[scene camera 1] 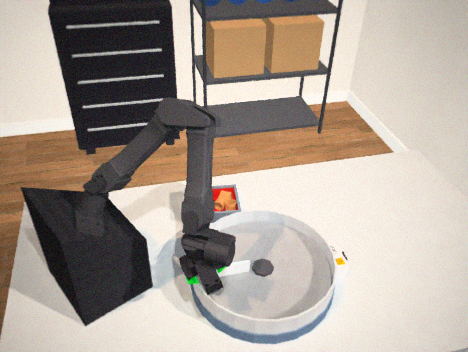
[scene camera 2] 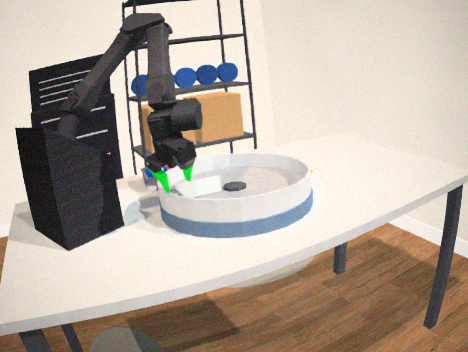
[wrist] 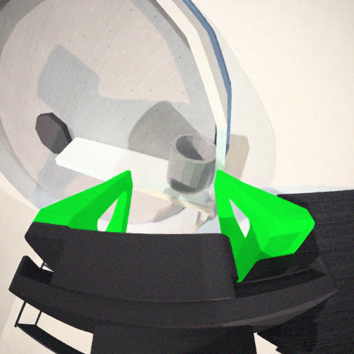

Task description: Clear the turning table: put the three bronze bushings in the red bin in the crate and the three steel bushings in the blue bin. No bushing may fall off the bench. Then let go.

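Frame: origin at the arm's base, x ahead, y left, z up, level; millimetres.
Seen in the pictures: gripper, fingertip midpoint: (scene camera 2: 178, 186); arm's base, origin of the base link: (scene camera 1: 88, 215) (scene camera 2: 62, 141).
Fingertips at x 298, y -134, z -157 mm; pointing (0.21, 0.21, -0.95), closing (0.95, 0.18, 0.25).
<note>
Offsets run from my fingertips to a thing's middle. "pt": to the spot under its first point.
One steel bushing (wrist: 190, 165) stands upright in the turning table (scene camera 1: 270, 327) (scene camera 2: 235, 207), near its wall and beside the white bar @[pt dx +91, dy +35, dz -27 mm] (scene camera 1: 237, 268) (scene camera 2: 202, 186) (wrist: 102, 159). My gripper (scene camera 1: 207, 276) (scene camera 2: 178, 185) (wrist: 173, 177) is open above this part of the table. In the wrist view the bushing shows beyond the fingertips, nearer the right finger, not gripped. Bronze bushings @[dx +138, dy +362, dz -80 mm] (scene camera 1: 230, 204) lie in the red bin @[pt dx +106, dy +444, dz -79 mm] (scene camera 1: 217, 192) of the crate @[pt dx +166, dy +348, dz -54 mm] (scene camera 1: 239, 201). The blue bin (scene camera 2: 148, 173) shows partly behind the gripper; its contents are hidden.
A dark hub @[dx +170, dy +42, dz -48 mm] (scene camera 1: 262, 267) (scene camera 2: 234, 186) (wrist: 53, 133) stands at the turning table's centre. The black arm base (scene camera 1: 107, 280) (scene camera 2: 75, 200) is left of it. The bench's front edge (scene camera 2: 200, 282) runs below. A drawer cabinet (scene camera 1: 117, 65) and a shelf rack (scene camera 1: 265, 112) stand behind.
</note>
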